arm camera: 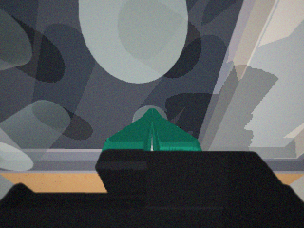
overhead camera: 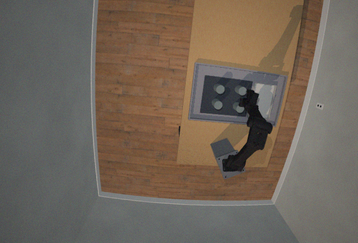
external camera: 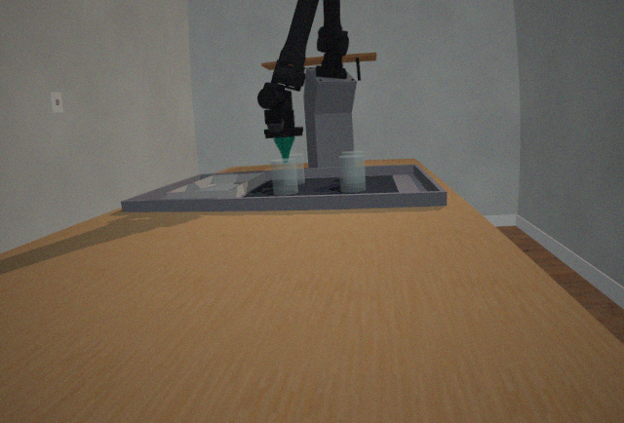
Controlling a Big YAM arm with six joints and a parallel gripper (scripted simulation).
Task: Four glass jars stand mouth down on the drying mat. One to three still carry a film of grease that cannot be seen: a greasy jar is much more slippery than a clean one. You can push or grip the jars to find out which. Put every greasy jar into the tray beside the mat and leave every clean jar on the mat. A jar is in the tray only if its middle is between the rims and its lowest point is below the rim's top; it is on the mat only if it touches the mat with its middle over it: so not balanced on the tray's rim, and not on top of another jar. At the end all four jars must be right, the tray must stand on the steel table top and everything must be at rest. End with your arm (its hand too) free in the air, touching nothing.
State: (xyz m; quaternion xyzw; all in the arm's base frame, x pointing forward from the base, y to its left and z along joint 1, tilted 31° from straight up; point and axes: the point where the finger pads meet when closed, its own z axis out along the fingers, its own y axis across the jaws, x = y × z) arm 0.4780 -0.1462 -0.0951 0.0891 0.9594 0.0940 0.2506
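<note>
Right now my hand is 1 cm short of the rimmed steel table top, 1 cm to the left of it and 9 cm above it. Also, from my hand: pale tray (3 cm behind, 21 cm to the right, 8 cm below); then dark drying mat (1 cm ahead, 10 cm to the left, 8 cm below).
</note>
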